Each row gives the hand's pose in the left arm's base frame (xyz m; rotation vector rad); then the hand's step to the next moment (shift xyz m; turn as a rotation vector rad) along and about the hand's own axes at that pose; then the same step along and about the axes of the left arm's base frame.
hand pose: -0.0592 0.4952 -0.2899 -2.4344 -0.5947 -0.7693
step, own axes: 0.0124 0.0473 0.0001 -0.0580 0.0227 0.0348
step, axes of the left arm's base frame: 0.0348 -0.0334 -0.0083 -0.0171 -0.0115 -0.0683
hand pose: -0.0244 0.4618 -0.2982 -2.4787 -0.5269 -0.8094
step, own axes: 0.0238 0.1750 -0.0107 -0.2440 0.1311 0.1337
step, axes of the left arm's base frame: 0.0987 -0.1431 -0.0331 -0.0600 -0.0842 -0.2897
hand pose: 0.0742 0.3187 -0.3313 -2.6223 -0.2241 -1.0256
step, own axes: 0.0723 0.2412 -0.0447 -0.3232 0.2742 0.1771
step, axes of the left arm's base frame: 0.0865 -0.2395 0.0241 -0.0537 -0.2058 -0.4071
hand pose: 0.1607 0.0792 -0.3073 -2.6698 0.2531 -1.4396
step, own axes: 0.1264 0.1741 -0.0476 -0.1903 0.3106 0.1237
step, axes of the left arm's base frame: 0.0112 -0.1954 0.1011 -0.0302 -0.2674 -0.2749
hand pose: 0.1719 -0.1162 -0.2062 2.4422 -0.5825 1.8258
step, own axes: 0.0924 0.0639 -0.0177 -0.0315 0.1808 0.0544
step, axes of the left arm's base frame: -0.0145 -0.0802 0.0793 -0.0149 -0.1729 -0.0807
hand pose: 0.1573 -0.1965 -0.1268 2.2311 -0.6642 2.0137
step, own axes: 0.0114 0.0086 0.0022 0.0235 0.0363 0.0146
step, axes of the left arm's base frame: -0.0004 -0.0116 0.0086 0.0020 -0.0440 0.0119
